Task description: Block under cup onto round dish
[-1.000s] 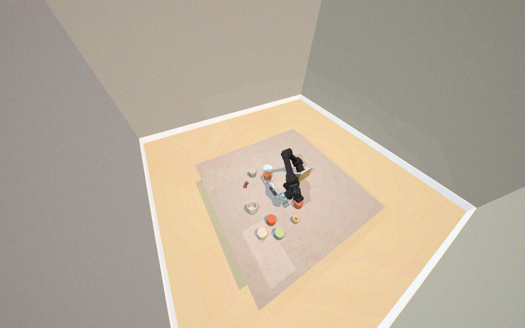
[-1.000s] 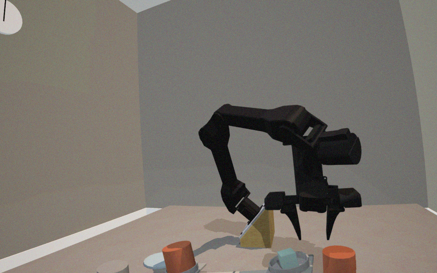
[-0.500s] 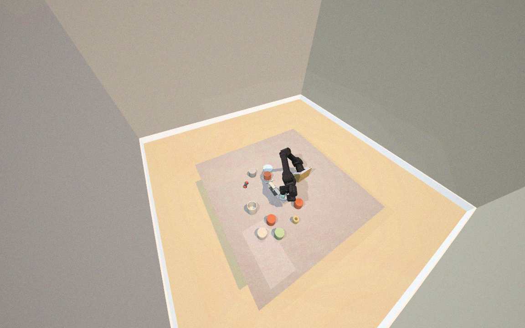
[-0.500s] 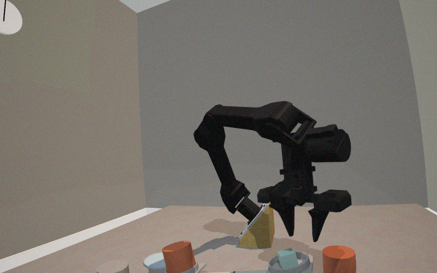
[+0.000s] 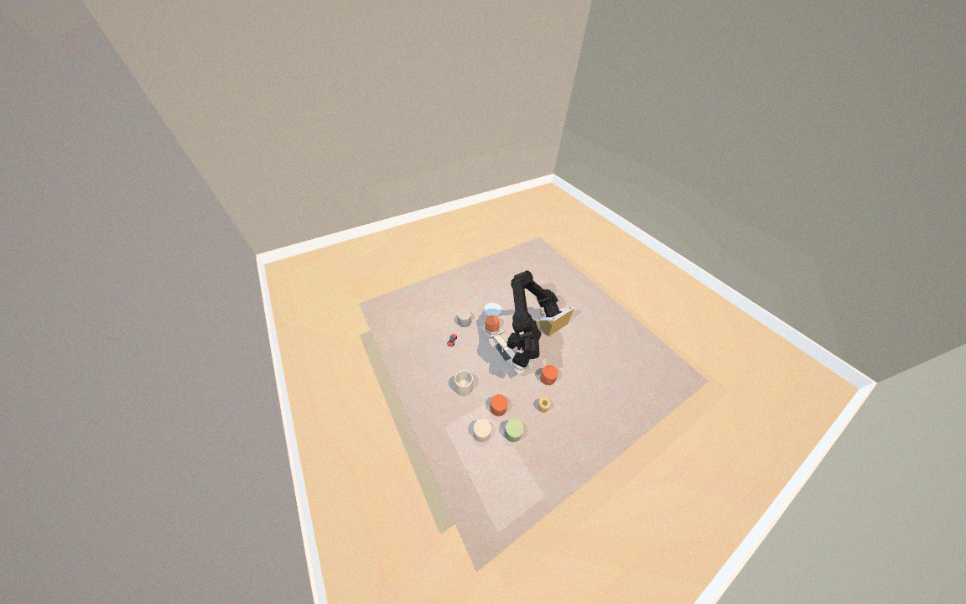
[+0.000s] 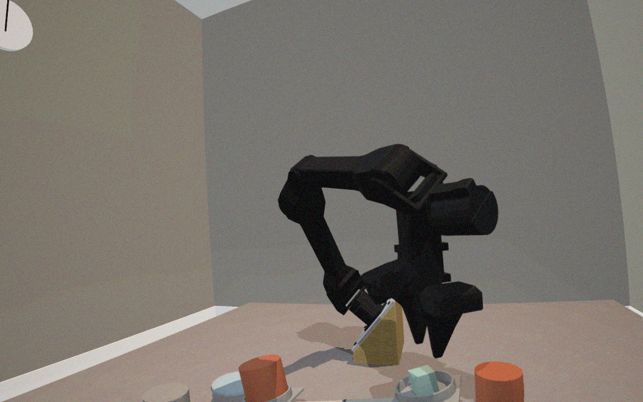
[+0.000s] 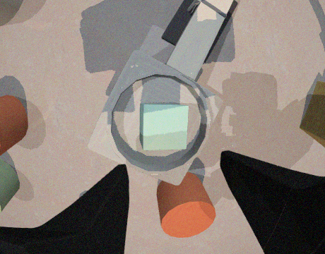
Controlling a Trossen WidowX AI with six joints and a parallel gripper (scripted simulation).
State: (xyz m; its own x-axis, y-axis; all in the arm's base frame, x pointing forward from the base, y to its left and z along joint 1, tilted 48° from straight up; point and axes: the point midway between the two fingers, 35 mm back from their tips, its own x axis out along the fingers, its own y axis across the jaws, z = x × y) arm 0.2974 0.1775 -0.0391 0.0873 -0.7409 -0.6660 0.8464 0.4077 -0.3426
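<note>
Now: gripper tip 39 cm to the left of the round light-blue dish, 13 cm above it and 8 cm past it. From my gripper tip the other things lie so: balance (13 cm to the right, 10 cm below, 1 cm ahead); then yellow ring (19 cm to the left, 10 cm below, 2 cm ahead); then green disc (21 cm to the left, 21 cm ahead, 9 cm below).
</note>
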